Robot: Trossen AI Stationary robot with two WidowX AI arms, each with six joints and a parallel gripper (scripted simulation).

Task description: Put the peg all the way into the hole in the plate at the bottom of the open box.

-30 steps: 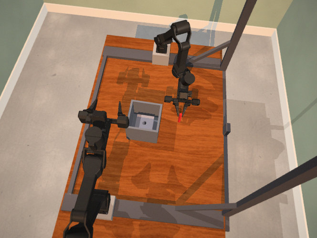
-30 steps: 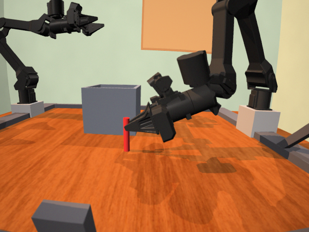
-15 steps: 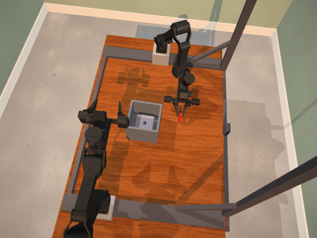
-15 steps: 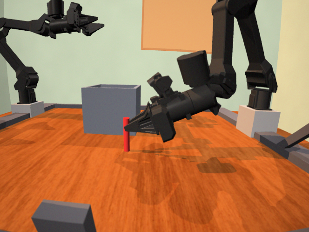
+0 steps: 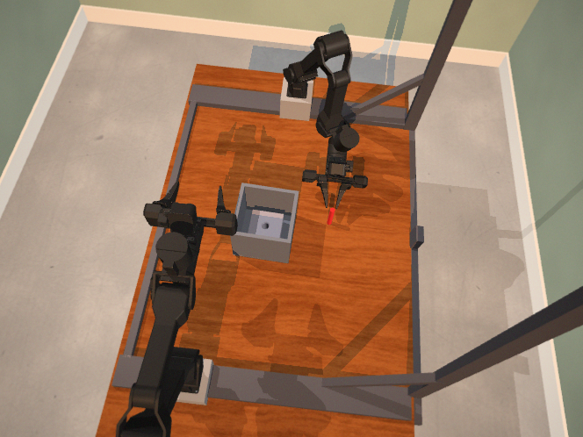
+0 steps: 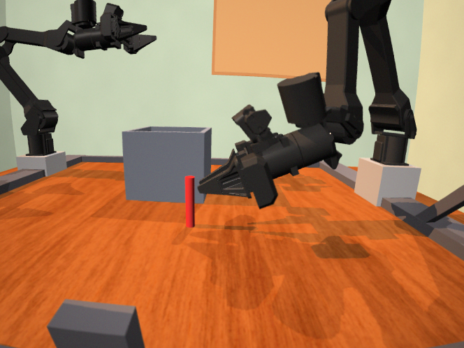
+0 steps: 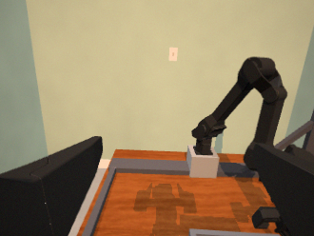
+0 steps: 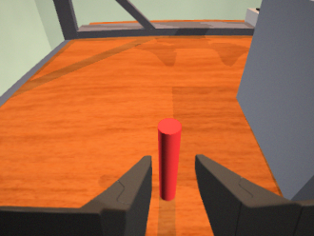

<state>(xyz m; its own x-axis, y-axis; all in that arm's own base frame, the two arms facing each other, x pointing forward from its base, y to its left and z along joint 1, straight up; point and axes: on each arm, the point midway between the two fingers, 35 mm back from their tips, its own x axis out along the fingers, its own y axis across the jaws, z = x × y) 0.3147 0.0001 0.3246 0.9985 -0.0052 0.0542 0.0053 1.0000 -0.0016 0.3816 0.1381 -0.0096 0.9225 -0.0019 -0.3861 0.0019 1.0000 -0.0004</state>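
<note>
Now: the red peg 4 cm to the left of my right hand, 4 cm below it and 1 cm behind it. The rest, counted from my right hand: pale plate 16 cm ahead, 14 cm to the left, 3 cm below.
</note>
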